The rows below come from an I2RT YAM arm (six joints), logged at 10 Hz.
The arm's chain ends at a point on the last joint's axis. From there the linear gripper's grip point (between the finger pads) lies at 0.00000 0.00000 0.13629 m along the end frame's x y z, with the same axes.
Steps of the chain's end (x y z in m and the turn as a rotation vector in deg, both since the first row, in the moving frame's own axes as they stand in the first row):
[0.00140, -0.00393, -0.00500, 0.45, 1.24, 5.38]
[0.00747, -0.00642, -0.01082, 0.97, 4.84, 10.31]
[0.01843, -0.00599, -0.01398, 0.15, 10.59, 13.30]
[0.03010, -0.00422, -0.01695, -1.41, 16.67, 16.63]
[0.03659, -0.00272, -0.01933, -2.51, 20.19, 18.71]
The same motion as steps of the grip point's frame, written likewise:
[0.00440, -0.00486, -0.00504, 0.45, 1.24, 5.38]
[0.01911, -0.00768, -0.01132, 0.97, 4.84, 10.31]
[0.04329, -0.00344, -0.01629, 0.15, 10.59, 13.30]
[0.06816, 0.00471, -0.02268, -1.41, 16.67, 16.63]
[0.08182, 0.01071, -0.02776, -2.51, 20.19, 18.71]

